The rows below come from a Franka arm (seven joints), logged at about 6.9 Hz.
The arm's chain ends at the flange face. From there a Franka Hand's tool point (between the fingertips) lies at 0.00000 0.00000 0.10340 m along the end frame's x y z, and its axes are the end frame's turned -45 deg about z.
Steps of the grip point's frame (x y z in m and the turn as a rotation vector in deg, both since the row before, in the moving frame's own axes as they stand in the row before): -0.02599 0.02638 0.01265 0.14 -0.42 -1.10; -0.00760 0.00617 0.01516 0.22 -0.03 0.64; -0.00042 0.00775 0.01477 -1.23 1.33 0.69; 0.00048 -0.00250 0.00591 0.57 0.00 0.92; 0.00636 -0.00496 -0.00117 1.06 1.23 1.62; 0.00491 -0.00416 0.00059 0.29 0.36 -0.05; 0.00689 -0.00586 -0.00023 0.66 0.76 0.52
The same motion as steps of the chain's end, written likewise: 0.00099 0.03667 0.01265 -0.20 -0.40 -1.10; -0.00069 0.00998 0.01516 0.13 -0.18 0.64; 0.00192 0.00588 0.01482 0.07 1.81 0.69; -0.00071 -0.00137 0.00592 0.40 -0.40 0.92; 0.00073 -0.00509 -0.00113 1.62 0.12 1.62; 0.00044 -0.00558 0.00059 0.46 0.05 -0.05; 0.00059 -0.00720 -0.00021 1.00 0.07 0.52
